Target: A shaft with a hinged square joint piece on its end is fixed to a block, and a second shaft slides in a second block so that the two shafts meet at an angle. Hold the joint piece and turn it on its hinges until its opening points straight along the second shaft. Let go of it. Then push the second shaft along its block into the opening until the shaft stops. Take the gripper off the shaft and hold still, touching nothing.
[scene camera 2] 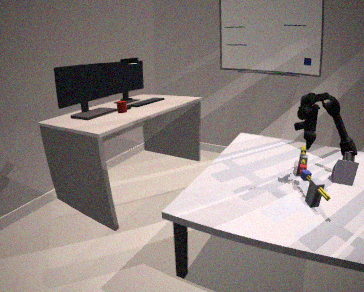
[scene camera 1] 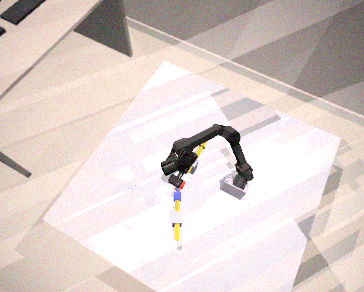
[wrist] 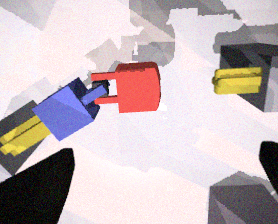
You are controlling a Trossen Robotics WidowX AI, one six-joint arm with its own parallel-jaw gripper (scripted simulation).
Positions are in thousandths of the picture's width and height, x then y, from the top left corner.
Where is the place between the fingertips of my gripper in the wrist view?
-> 595, 681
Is my gripper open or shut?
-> Open.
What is my gripper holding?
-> Nothing.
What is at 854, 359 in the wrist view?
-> A yellow shaft.
